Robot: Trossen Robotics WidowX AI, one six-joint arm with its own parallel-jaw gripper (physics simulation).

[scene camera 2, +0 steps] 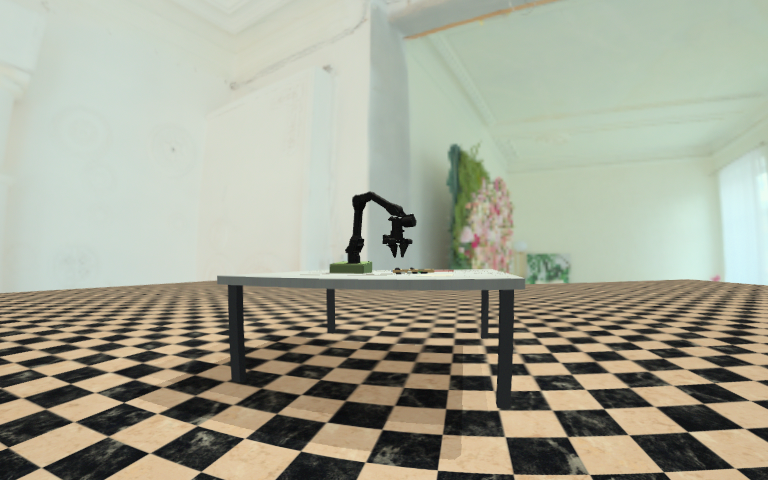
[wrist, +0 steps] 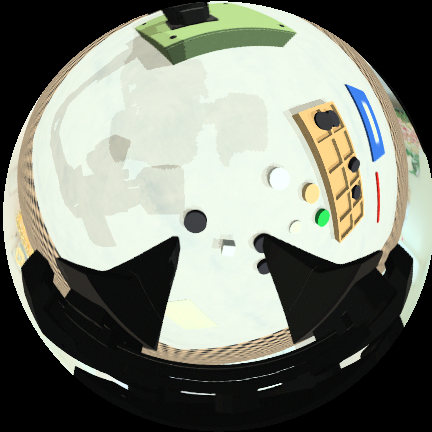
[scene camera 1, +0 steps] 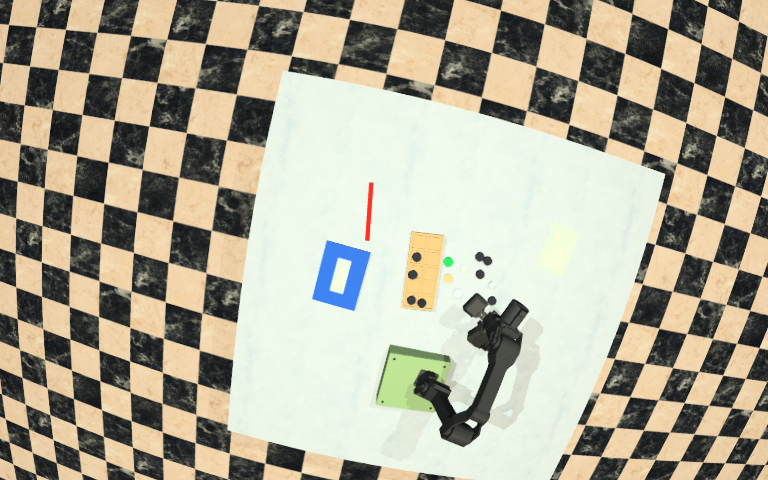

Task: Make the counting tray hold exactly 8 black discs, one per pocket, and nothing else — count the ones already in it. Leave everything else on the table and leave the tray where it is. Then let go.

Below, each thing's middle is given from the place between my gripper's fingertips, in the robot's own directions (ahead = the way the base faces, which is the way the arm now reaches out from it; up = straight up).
Labels:
Now: hand 2 cm short of the tan counting tray (scene camera 1: 430,246), 21 cm to the right of it and 8 cm above it.

